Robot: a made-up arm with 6 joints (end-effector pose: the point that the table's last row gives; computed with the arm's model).
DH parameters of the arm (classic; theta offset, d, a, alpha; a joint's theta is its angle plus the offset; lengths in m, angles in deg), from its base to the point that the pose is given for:
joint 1: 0 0.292 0 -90
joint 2: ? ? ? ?
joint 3: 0 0 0 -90
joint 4: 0 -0.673 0 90
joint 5: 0 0.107 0 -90
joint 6: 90 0 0 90
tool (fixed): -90 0 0 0
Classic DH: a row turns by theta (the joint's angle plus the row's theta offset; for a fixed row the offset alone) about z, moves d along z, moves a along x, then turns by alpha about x.
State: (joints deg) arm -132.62 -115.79 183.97 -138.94 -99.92 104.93
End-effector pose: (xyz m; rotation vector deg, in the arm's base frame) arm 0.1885 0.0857 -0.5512 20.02 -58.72 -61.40
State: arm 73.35 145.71 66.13 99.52 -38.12 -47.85
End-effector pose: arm 0.1308 0.4991 -0.7763 -110.11 25.96 52.61
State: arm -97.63 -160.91 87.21 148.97 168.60 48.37
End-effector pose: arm 0.1397 0.3526 -0.8398 13.17 -85.77 -6.83
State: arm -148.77 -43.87 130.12 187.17 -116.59 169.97
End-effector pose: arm 0.9314 0.4406 0.7470 93.20 5.03 -126.20
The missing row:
joint 2: -90 0 0.515 180
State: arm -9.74 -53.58 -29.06 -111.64 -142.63 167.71
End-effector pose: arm 0.2424 -0.0016 0.7866 -55.55 -120.34 90.25
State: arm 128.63 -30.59 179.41 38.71 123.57 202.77
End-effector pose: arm 0.5718 -0.5818 0.3409 28.71 161.72 -20.39
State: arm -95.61 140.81 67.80 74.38 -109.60 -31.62
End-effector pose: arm -0.0893 -0.6148 -0.7207 -24.82 -142.77 59.38
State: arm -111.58 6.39 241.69 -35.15 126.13 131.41
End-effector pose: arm 0.0571 0.3822 0.2856 -61.08 158.43 -44.90
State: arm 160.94 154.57 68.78 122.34 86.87 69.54
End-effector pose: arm -0.3596 0.0637 -0.8376 -57.67 52.13 -62.28
